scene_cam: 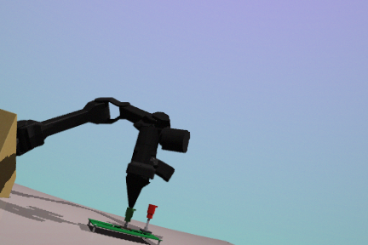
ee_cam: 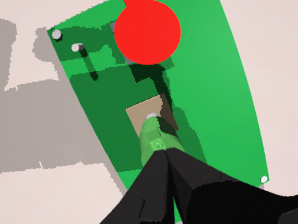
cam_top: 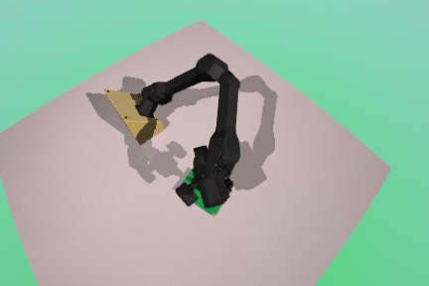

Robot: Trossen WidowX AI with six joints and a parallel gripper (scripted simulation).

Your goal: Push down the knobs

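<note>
The green knob is 1 cm below my gripper tip. Also, from my gripper tip: red knob: 5 cm ahead, 1 cm to the left, 1 cm above.
</note>
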